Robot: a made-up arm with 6 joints.
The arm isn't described. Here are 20 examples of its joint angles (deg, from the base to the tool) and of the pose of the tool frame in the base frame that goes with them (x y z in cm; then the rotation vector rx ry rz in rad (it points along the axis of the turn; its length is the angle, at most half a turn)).
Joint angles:
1: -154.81 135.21 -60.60 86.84 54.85 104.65
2: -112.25 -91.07 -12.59 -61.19 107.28 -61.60
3: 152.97 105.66 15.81 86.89 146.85 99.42
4: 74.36 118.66 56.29 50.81 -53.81 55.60
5: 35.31 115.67 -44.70 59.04 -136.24 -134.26
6: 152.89 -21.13 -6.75 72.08 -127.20 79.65
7: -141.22 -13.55 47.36 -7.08 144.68 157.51
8: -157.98 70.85 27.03 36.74 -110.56 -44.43
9: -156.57 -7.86 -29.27 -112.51 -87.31 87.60
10: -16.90 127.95 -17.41 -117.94 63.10 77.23
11: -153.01 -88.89 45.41 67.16 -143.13 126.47
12: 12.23 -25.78 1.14 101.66 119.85 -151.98
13: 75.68 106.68 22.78 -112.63 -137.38 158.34
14: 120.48 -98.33 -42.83 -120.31 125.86 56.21
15: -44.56 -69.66 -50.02 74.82 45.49 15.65
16: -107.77 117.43 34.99 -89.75 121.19 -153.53
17: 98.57 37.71 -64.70 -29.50 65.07 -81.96
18: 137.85 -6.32 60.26 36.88 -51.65 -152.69
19: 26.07 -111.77 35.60 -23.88 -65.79 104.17
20: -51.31 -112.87 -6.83 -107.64 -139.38 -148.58
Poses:
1: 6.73 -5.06 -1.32 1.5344 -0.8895 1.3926
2: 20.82 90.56 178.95 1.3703 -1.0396 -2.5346
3: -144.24 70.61 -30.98 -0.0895 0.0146 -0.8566
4: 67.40 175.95 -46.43 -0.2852 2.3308 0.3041
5: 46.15 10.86 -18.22 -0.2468 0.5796 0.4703
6: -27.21 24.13 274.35 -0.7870 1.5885 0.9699
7: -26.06 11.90 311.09 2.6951 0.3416 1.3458
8: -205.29 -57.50 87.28 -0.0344 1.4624 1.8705
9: -51.71 -41.05 173.26 0.7698 -1.6199 1.2112
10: 18.42 4.11 -18.32 0.9694 0.1384 -1.3993
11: 193.19 108.79 147.43 0.9098 -1.2741 -1.6314
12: 8.18 12.24 289.55 -1.9477 -1.5903 -0.5970
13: 15.09 114.91 -37.58 -0.8612 -0.7336 -0.6438
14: 19.51 -62.93 137.35 -2.8864 1.0301 -0.1241
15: -33.28 32.51 205.50 0.1480 0.5113 1.1763
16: -32.92 -101.15 -62.25 -1.3918 -0.8552 2.2280
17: 21.36 54.25 114.39 -2.8959 0.0383 -0.2627
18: 11.92 20.25 331.11 -1.7424 -0.2327 1.0985
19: -171.90 -112.34 108.91 -0.5810 -0.4274 1.8659
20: -66.41 103.44 141.02 -2.3358 1.5896 0.5256
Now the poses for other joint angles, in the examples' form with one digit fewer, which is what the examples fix.
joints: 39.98 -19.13 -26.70 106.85 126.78 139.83
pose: 31.2 41.4 241.0 -2.215 -1.263 1.724
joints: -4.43 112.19 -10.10 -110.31 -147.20 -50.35
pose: 55.2 10.7 -19.3 0.212 0.239 1.956
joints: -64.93 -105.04 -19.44 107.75 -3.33 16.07
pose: -49.0 142.5 162.5 -0.580 -0.122 -0.322
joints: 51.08 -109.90 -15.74 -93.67 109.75 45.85
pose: -66.4 -83.7 143.0 -0.714 2.073 -0.261
